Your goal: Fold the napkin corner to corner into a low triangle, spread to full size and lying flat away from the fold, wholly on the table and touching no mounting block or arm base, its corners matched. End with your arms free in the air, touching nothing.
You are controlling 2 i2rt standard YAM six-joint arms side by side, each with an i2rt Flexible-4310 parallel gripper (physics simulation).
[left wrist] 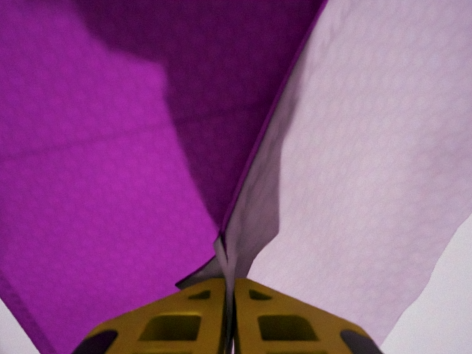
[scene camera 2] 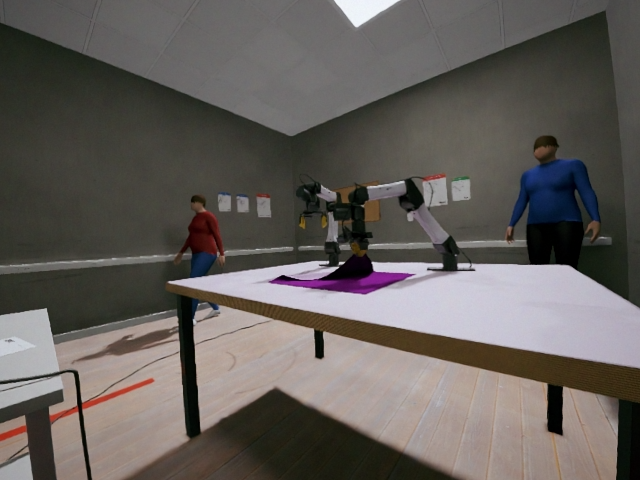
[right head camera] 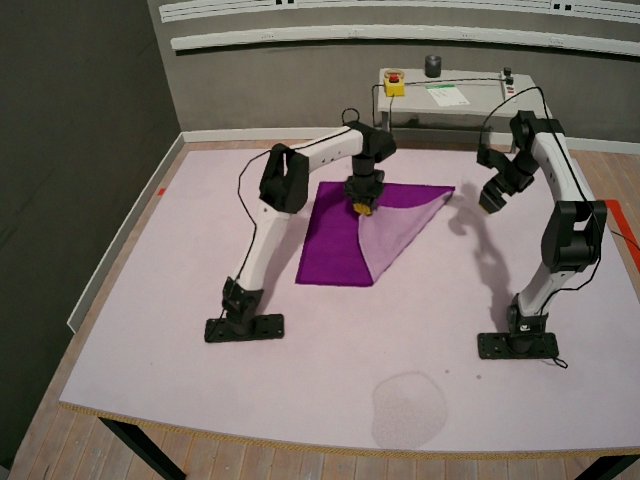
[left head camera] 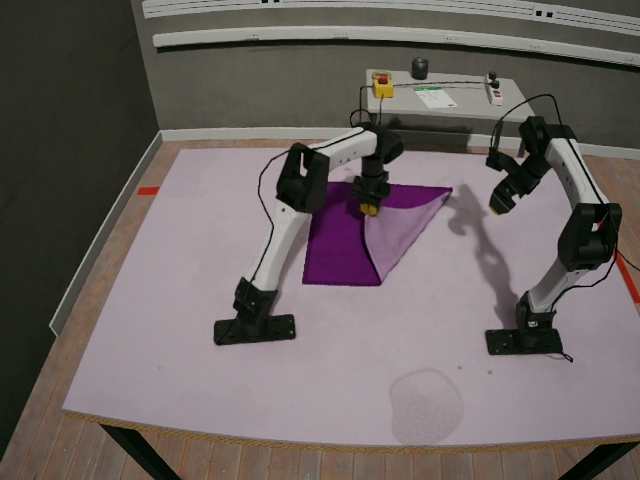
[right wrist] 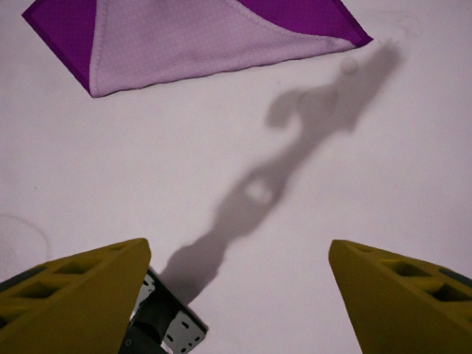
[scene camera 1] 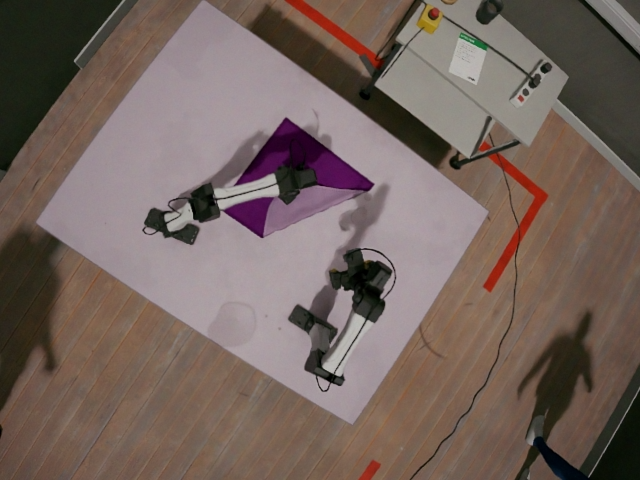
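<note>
The purple napkin (left head camera: pixel 336 248) (right head camera: pixel 330 248) (scene camera 1: pixel 253 217) (scene camera 2: pixel 382 281) (left wrist: pixel 100 200) lies on the table with one corner folded over, its pale underside (left head camera: pixel 398 227) (right head camera: pixel 392 227) (right wrist: pixel 175 45) up. The fold runs slantwise at its lower right in the left head camera. My left gripper (left head camera: pixel 368 209) (right head camera: pixel 362 209) (scene camera 2: pixel 358 250) (left wrist: pixel 229 293) is shut on the napkin's lifted corner, above the purple layer; the flap rises to it in scene camera 2. My right gripper (left head camera: pixel 494 208) (right head camera: pixel 483 207) (scene camera 2: pixel 313 222) (right wrist: pixel 239 247) is open and empty in the air, right of the napkin. The left arm hides part of the napkin.
The left arm's base plate (left head camera: pixel 281 327) (right head camera: pixel 269 326) is below the napkin at the left, the right arm's base plate (left head camera: pixel 501 342) (right head camera: pixel 492 346) at the lower right. A grey side table (left head camera: pixel 403 105) (scene camera 1: pixel 423 103) stands beyond the table's far edge. Two people (scene camera 2: pixel 204 235) (scene camera 2: pixel 558 191) show in scene camera 2.
</note>
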